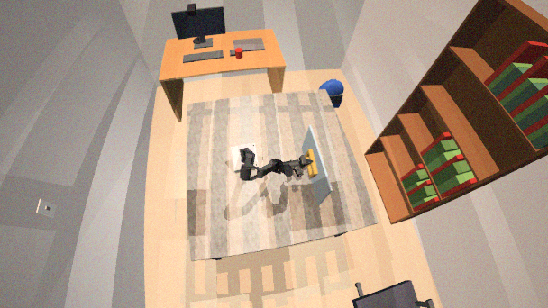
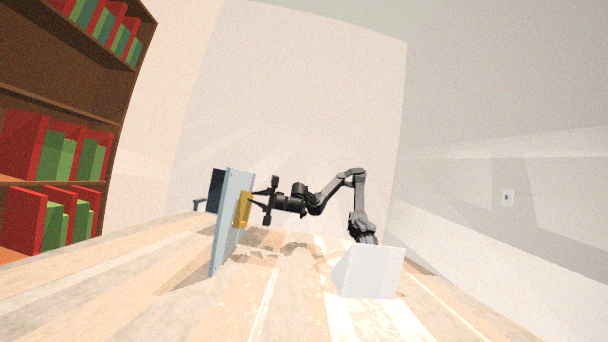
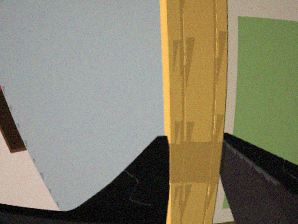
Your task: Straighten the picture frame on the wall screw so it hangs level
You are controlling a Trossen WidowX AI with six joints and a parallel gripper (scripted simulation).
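My gripper tip is 5 cm above the picture frame, 1 cm to the right of it and 1 cm short of it. The rest, counted from my gripper tip: wall panel: 6 cm below, 2 cm ahead, 1 cm to the right.
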